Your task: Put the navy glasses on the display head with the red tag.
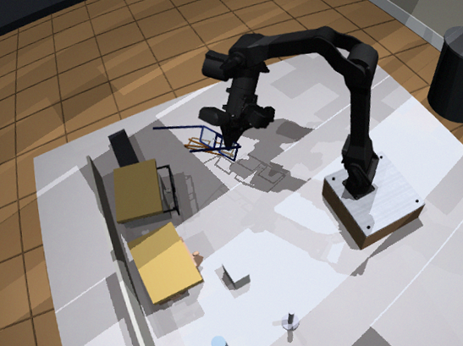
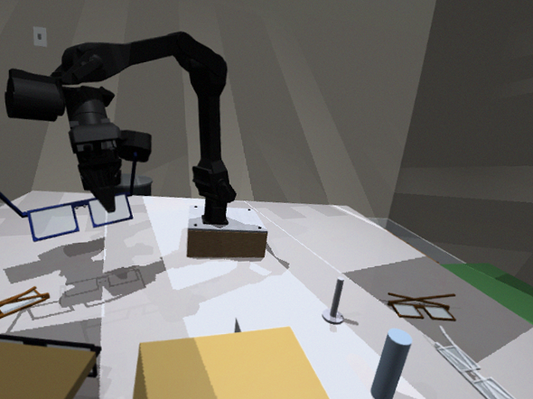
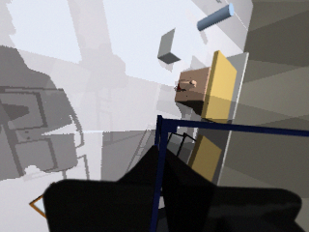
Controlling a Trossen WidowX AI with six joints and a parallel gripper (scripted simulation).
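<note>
The white block is 110 mm ahead of my gripper tip, 220 mm to the left of it and 160 mm below it. Also, from my gripper tip: grey peg 60 mm ahead, 390 mm to the left, 160 mm below; then panel 350 mm ahead, 30 mm to the left, 130 mm below.
</note>
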